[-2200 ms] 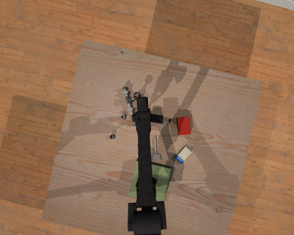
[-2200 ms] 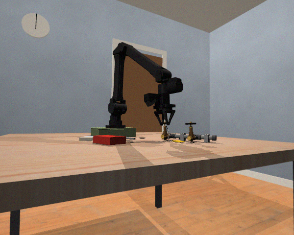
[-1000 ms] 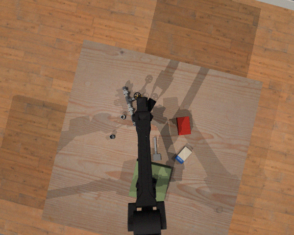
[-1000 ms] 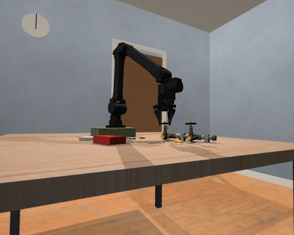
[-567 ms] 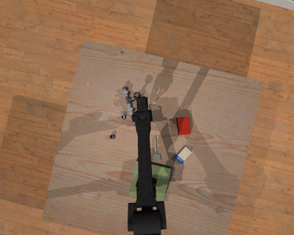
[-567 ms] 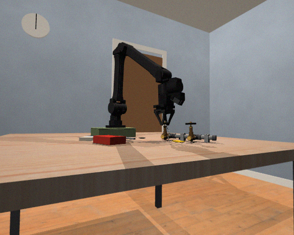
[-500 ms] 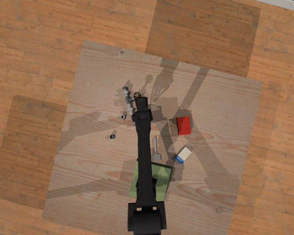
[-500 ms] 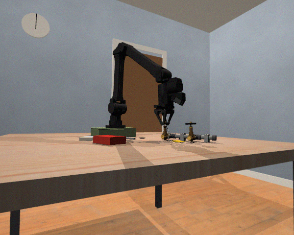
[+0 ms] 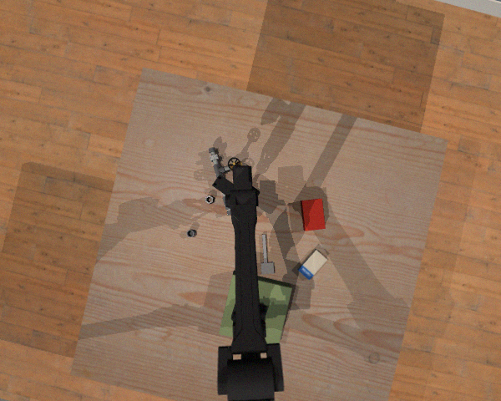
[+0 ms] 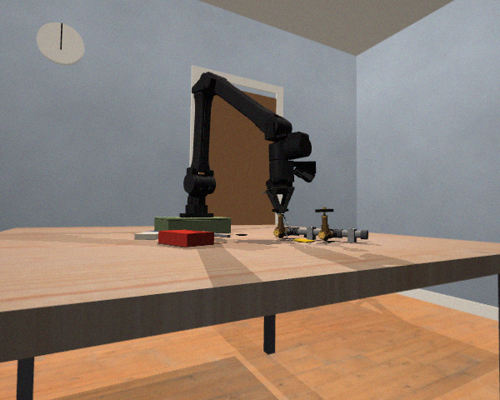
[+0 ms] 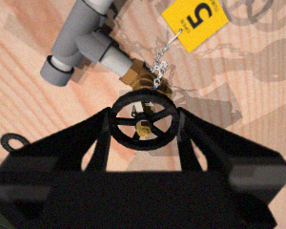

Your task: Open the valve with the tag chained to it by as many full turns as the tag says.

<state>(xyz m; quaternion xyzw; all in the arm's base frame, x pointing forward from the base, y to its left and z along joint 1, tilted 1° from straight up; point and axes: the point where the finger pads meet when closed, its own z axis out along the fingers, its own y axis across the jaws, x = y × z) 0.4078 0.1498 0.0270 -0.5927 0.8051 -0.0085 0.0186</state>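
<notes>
The yellow tag lies 80 mm below my hand, 60 mm ahead of it and 40 mm to the left of it. Round my hand: grey tool (200 mm behind, 160 mm to the right, 80 mm below); then red block (280 mm to the right, 70 mm below, 20 mm ahead).
</notes>
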